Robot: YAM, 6 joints.
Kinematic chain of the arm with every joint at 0, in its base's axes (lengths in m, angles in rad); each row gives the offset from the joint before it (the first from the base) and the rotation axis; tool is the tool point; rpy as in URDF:
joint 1: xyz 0 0 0.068 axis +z
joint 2: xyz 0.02 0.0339 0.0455 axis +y
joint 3: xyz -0.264 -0.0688 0 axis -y
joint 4: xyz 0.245 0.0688 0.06 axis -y
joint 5: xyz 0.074 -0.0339 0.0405 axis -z
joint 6: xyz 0.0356 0 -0.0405 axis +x
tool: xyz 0 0 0 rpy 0 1.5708 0
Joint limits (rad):
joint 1: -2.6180..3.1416
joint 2: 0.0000..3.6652
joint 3: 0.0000..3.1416
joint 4: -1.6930..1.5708
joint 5: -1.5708..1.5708
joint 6: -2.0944..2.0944
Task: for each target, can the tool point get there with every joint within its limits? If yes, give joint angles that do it. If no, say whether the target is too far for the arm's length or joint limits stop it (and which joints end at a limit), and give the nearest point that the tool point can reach.
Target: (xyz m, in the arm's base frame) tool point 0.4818 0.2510 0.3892
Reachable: yes | joints 0.5346 2.4987 2.7881 -0.3958 0.9753 1.4581
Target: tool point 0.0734 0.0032 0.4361
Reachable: yes | joints -0.2897 0.4625 0.7993 0.3989 -0.7428 -0.7685
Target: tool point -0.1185 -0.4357 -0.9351
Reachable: no: too far | nearest point -0.0858 -0.3154 -0.3718 | short by 0.577 m
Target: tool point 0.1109 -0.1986 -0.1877
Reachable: yes | joints -1.1478 2.9490 1.0185 0.1414 -0.5833 1.2367
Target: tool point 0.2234 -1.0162 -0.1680
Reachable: no: too far | nearest point 0.1338 -0.6088 -0.0529 | short by 0.433 m
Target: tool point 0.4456 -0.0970 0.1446
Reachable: yes | joints -0.2672 2.2717 1.7365 -0.7955 -0.7423 1.6233
